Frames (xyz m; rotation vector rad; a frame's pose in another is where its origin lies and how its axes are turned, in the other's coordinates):
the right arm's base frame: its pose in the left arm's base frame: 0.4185 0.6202 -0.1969 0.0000 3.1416 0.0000
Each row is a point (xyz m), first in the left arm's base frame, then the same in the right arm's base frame.
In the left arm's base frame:
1: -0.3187 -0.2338 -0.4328
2: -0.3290 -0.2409 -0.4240
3: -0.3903 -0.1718 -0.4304
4: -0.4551 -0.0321 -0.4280
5: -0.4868 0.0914 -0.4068
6: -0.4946 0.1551 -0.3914
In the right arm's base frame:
1: 0.7372 -0.8540 0.2359
2: 0.7475 -0.8611 0.2271
3: 0.8088 -0.7920 0.2335
4: 0.8736 -0.6523 0.2311
5: 0.9053 -0.5288 0.2099
6: 0.9131 -0.4651 0.1945

